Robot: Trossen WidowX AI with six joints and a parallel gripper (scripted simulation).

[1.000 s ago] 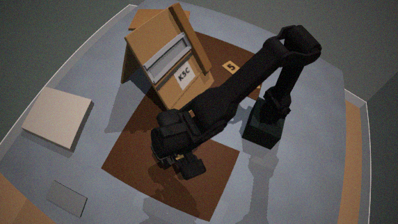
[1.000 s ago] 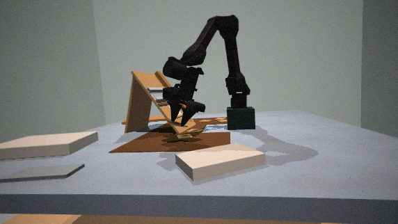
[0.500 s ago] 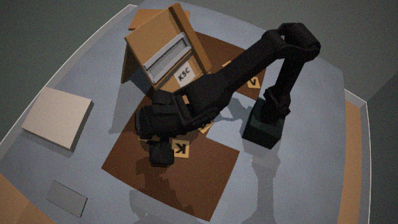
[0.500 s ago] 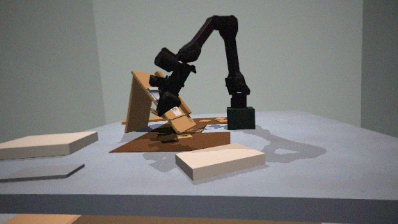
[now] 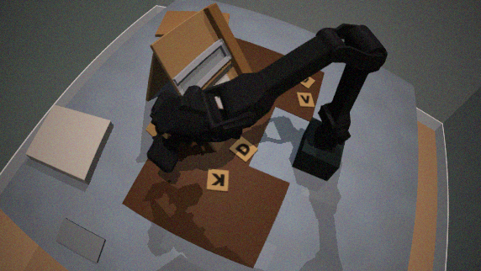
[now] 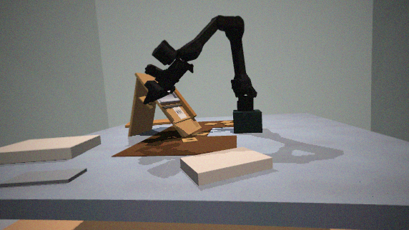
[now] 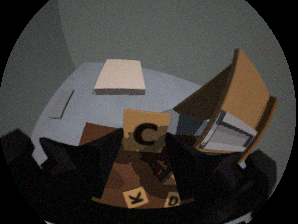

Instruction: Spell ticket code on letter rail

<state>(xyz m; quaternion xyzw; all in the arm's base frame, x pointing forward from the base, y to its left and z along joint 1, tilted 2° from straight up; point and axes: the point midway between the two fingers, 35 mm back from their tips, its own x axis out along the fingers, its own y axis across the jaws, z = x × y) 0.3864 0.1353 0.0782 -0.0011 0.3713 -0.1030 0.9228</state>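
Right now my gripper tip is 100 mm past the white ticket, 200 mm to the left of it and 60 mm above it. The rest, counted from my gripper tip: thin grey plate: 180 mm ahead, 320 mm to the left, 150 mm below; brown mat: 210 mm behind, 170 mm to the right, 160 mm below; beige block: 350 mm ahead, 50 mm to the left, 140 mm below.
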